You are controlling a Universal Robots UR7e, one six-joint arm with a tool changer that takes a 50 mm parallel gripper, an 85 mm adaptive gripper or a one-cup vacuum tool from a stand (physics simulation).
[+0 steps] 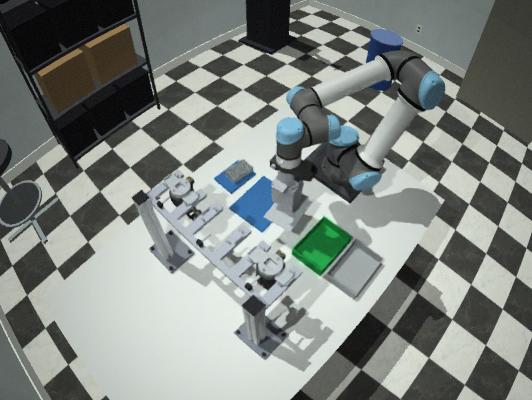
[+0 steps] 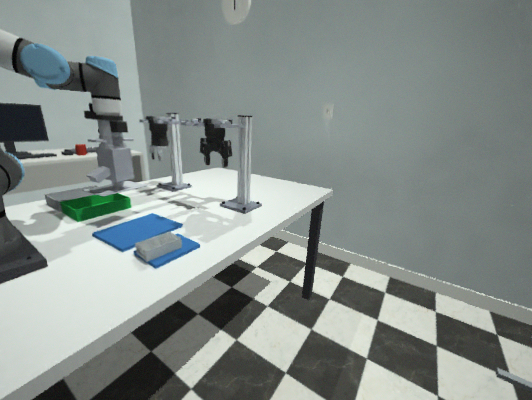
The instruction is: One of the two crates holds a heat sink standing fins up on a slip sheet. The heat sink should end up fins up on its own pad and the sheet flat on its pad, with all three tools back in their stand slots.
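Frame: origin at the arm's base, x right, y ahead, z up, level; metres.
Where they show: arm's base at its link origin: [image 1: 339,169].
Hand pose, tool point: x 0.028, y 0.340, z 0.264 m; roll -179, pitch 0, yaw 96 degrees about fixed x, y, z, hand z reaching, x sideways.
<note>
Things, the pixels of their top centre, and the offset from my tool point. "pt": a spot on its surface instead.
- large blue pad at a spot on its surface: [image 2: 132,231] pt dx +0.124, dy -0.045, dz -0.286 m
- green crate at its top centre: [image 1: 322,242] [image 2: 96,199] dx -0.176, dy -0.004, dz -0.253 m
- thin pale slip sheet at its top centre: [image 1: 289,207] [image 2: 116,187] dx -0.017, dy +0.000, dz -0.175 m
- grey heat sink at its top centre: [image 2: 158,240] [image 1: 238,168] dx +0.290, dy -0.067, dz -0.256 m
- small blue pad at a spot on its surface: [image 2: 189,245] pt dx +0.335, dy -0.003, dz -0.286 m
- grey crate at its top centre: [image 1: 355,265] [image 2: 78,192] dx -0.327, dy -0.002, dz -0.253 m
My gripper, the vacuum tool [image 1: 288,210] [image 2: 118,186], hangs above the table between the large blue pad [image 1: 250,205] [image 2: 132,231] and the green crate [image 1: 309,265] [image 2: 100,212]. The thin pale slip sheet [image 1: 284,219] [image 2: 139,185] lies flat against its cup, clear of the table. The grey heat sink [image 1: 240,171] [image 2: 159,246] rests on the small blue pad [image 1: 231,187] [image 2: 189,245], towards one side of it; its fins are too blurred to make out. The grey crate [image 1: 350,291] [image 2: 53,201] stands beside the green crate.
The tool stand [image 1: 157,230] [image 2: 245,165] holds the adaptive gripper [image 1: 181,188] [image 2: 215,142] at one end and the parallel gripper [image 1: 270,265] [image 2: 159,134] at the other. The middle slot between them is empty. The stand's two posts rise from the table.
</note>
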